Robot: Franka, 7 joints.
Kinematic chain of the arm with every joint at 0, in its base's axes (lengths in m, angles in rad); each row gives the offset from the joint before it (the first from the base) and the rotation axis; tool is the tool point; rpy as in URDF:
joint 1: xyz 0 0 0.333 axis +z
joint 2: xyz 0 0 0 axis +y
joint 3: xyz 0 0 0.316 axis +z
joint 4: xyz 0.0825 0 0 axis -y
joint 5: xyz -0.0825 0 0.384 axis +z
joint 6: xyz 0 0 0 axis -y
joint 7: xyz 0.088 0 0 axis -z
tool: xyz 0 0 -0.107 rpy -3.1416 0 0
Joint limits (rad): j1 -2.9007..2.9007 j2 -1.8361..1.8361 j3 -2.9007..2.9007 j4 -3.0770..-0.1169 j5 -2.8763..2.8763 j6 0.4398..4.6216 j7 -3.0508..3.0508
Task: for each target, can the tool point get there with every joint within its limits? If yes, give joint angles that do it. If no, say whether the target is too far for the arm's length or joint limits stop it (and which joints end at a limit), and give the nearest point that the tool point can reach.
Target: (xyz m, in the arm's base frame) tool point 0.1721 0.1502 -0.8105
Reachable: no: too far | nearest point 0.1911 0.1668 -0.3599 | short by 0.451 m
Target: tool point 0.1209 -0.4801 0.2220
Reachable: yes | joints 0.2773 -1.5048 -1.8685 -2.3581 1.5689 2.1734 1.5748
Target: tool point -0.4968 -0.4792 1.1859
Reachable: no: too far | nearest point -0.3884 -0.3747 0.9999 | short by 0.239 m
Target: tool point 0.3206 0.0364 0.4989
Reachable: yes | joints 1.0801 -1.3397 -0.8571 -2.7425 -0.6202 2.2014 0.7316
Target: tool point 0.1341 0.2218 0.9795
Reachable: yes | joints 0.3478 -0.5023 0.2247 -1.7058 -0.3734 3.8723 -1.5053
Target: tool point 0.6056 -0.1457 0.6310
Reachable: yes | joints 0.0267 0.1668 -0.1190 -1.5225 -1.2887 1.6455 1.2802
